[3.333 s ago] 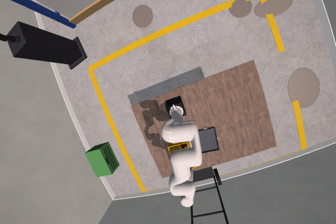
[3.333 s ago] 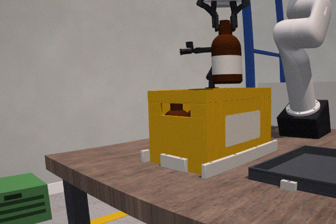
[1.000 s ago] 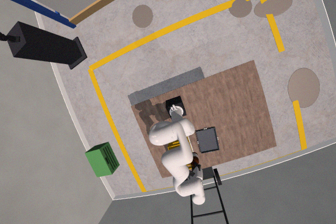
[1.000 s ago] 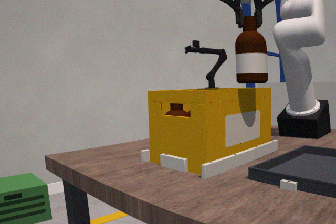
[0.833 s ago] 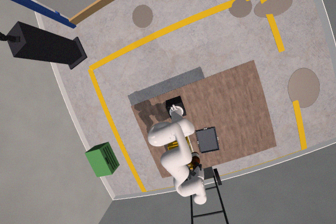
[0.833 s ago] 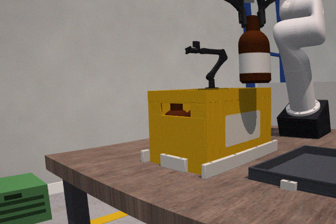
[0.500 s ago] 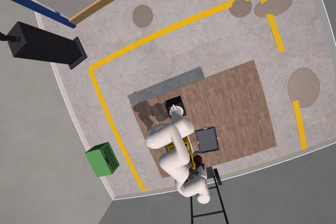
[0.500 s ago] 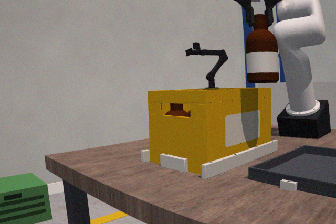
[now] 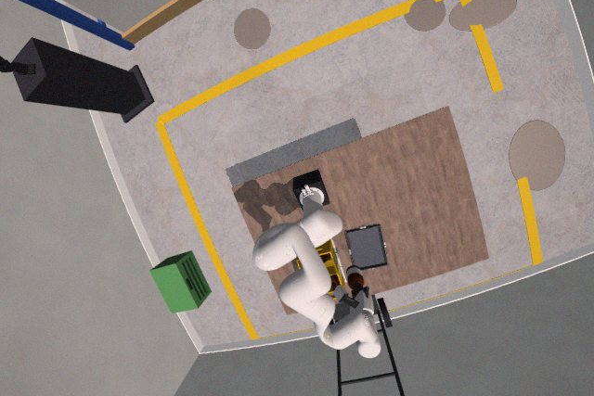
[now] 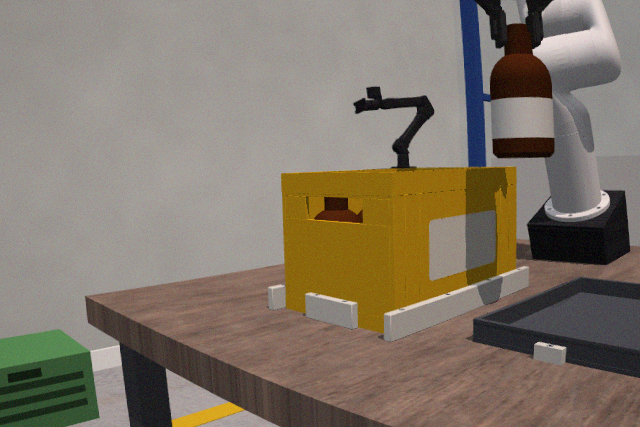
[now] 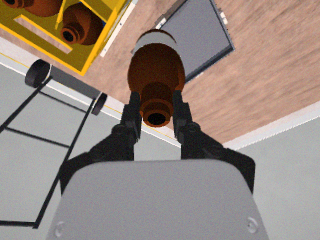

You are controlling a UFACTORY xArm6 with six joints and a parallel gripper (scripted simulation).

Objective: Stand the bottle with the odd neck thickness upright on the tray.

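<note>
The dark tray lies 10 mm ahead of my hand, 100 mm to the left of it and 320 mm below it. Also, from my hand: yellow crate (20 mm behind, 170 mm to the right, 250 mm below).
</note>
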